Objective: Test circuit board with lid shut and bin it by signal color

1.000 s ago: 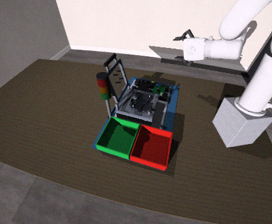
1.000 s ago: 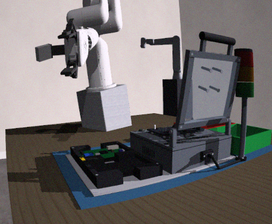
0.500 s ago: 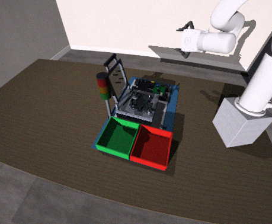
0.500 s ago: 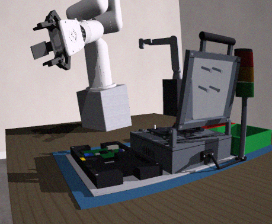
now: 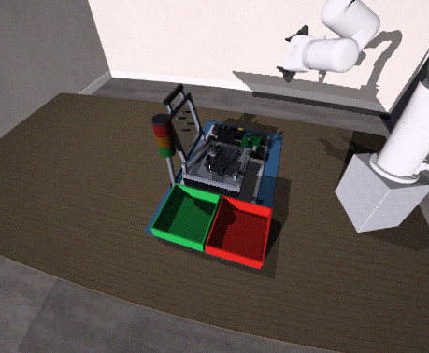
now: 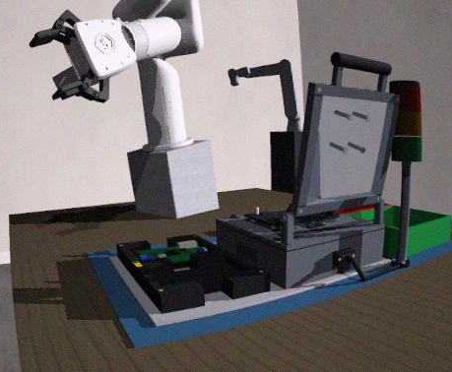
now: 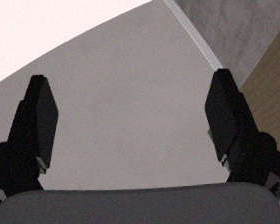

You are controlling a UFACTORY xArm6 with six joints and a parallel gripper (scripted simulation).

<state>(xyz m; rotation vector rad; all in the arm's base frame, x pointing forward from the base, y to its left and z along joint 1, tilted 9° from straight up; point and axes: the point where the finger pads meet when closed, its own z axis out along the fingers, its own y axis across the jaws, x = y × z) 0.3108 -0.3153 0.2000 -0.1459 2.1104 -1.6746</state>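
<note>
Right now my hand is 28 cm above the green circuit board, 15 cm to the right of it and 7 cm short of it. Round my hand: clear lid: 30 cm to the left, 27 cm ahead, 12 cm below; then plate: 32 cm to the left, 23 cm below, 16 cm ahead; then red bin: 53 cm to the left, 28 cm below, 7 cm ahead.
</note>
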